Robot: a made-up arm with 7 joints. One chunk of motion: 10 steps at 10 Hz.
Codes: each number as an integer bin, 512 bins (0 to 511) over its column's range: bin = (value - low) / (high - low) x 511, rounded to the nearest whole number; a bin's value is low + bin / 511 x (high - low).
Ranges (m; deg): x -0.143..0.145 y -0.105..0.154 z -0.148..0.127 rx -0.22..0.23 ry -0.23..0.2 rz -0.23..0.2
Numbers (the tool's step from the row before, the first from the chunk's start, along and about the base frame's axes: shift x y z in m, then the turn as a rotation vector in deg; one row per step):
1: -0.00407 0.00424 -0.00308 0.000 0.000 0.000
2: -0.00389 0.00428 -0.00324 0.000 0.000 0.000
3: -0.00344 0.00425 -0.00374 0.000 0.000 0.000
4: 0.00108 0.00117 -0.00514 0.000 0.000 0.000
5: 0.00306 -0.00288 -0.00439 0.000 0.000 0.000
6: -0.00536 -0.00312 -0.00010 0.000 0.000 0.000
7: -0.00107 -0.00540 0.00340 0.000 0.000 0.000
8: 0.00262 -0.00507 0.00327 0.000 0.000 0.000
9: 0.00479 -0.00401 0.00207 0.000 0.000 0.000
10: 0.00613 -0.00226 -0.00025 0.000 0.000 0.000
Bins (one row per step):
1: 247 216 269 250 273 273
2: 247 216 269 250 273 273
3: 248 216 268 250 273 273
4: 256 209 265 250 273 273
5: 259 201 267 250 273 273
6: 244 201 275 250 273 273
7: 252 197 281 250 273 273
8: 258 197 281 250 273 273
9: 262 199 279 250 273 273
10: 265 203 275 250 273 273

